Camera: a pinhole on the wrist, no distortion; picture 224 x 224 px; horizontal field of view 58.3 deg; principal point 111.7 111.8 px. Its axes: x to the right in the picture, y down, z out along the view. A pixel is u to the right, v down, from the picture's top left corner.
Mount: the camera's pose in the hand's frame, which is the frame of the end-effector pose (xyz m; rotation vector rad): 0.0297 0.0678 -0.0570 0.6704 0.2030 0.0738
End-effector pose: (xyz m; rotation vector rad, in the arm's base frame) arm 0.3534 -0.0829 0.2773 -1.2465 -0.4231 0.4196
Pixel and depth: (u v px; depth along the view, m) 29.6 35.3 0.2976
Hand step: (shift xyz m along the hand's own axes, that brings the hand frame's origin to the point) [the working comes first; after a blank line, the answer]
In the camera's frame: -0.1217 -0.1134 0.2976

-0.0264 -0.2183 0.1197
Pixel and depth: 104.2 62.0 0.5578
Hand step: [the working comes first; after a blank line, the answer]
In the camera's frame: -0.0208 -0.1383 0.5578

0.1270 -0.3829 0.2867
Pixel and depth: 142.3 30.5 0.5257
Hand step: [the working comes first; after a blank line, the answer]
In the camera's frame: 0.0801 -0.2128 0.5257

0.2191 -0.4082 0.1992
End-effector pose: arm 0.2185 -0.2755 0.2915 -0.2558 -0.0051 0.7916
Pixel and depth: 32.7 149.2 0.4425
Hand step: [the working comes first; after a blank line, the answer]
In the camera's frame: -0.1741 0.0824 0.4425

-0.0476 -0.1605 0.3611
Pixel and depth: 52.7 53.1 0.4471
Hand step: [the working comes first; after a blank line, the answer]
In the camera's frame: -0.1314 -0.1307 0.4471

-0.0043 -0.3242 0.2248
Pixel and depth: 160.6 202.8 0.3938
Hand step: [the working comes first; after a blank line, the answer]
In the camera's frame: 0.0959 0.1785 0.3938

0.2058 -0.0198 0.3398
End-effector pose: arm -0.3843 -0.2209 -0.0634 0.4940 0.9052 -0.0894
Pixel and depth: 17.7 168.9 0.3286
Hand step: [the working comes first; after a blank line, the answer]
In the camera's frame: -0.1538 0.0934 0.3286

-0.0518 -0.0798 0.2776
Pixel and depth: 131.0 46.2 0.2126
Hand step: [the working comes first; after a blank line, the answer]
In the camera's frame: 0.0204 -0.0695 0.2126

0.0946 -0.1133 0.0589
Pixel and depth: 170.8 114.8 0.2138
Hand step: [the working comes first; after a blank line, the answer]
In the camera's frame: 0.0629 0.0032 0.2138

0.1362 -0.0516 0.0982
